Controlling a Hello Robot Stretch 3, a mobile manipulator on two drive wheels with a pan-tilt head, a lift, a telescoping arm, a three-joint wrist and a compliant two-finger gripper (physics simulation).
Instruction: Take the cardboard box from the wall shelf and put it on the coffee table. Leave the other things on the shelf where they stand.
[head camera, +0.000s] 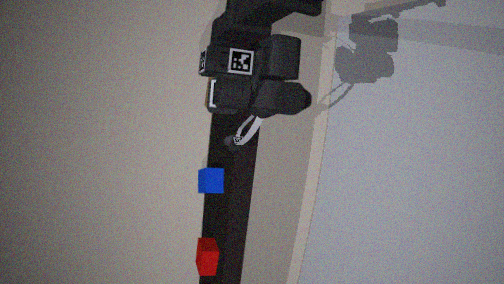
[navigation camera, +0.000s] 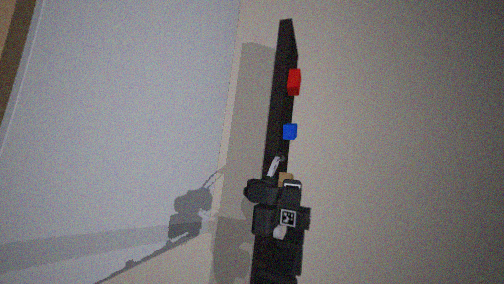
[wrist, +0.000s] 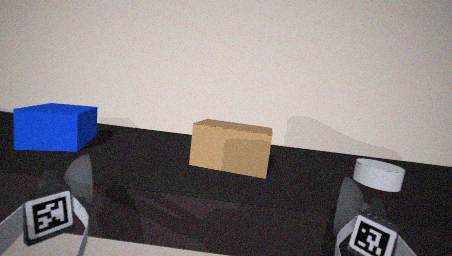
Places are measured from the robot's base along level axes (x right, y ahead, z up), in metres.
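Pixels of known places: gripper, between the fingertips: (navigation camera: 278, 182) (wrist: 216, 186).
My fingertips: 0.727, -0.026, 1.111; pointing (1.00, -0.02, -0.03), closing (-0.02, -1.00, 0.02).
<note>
For each thing: its middle in the pictures, then the offset to it from my fingertips, as dx, dy, dz. Level surfaces: height alone.
- cardboard box, middle of its body: (wrist: 233, 145) (navigation camera: 285, 184) +0.116, -0.020, +0.006
- large pale surface, height of its surface: dz -0.391
- blue block, middle of its body: (wrist: 62, 124) (head camera: 210, 181) (navigation camera: 290, 131) +0.141, +0.204, +0.003
- white round thing, middle of its body: (wrist: 377, 173) (navigation camera: 277, 231) +0.099, -0.201, -0.007
- red block, middle of its body: (head camera: 206, 256) (navigation camera: 294, 82) +0.134, +0.413, +0.003
The cardboard box (wrist: 230, 150) (navigation camera: 285, 178) stands upright on the black wall shelf (wrist: 145, 160) (head camera: 230, 215) (navigation camera: 281, 100), near the wall. In the wrist view my gripper (wrist: 216, 186) is open, its fingers wide apart and level with the shelf's front part. The box shows between and beyond them, apart from both. In the head view the wrist hides most or all of the box, and one finger hangs over the shelf. A large pale surface (head camera: 400, 185) (navigation camera: 135, 110), which looks like the coffee table's top, lies beside the wall, lower than the shelf.
A blue block (wrist: 47, 129) (head camera: 211, 180) (navigation camera: 290, 131) stands on the shelf left of the box in the wrist view. A white round thing (wrist: 379, 176) stands to the right, close beyond the right finger. A red block (head camera: 207, 257) (navigation camera: 294, 82) stands farther along, past the blue one.
</note>
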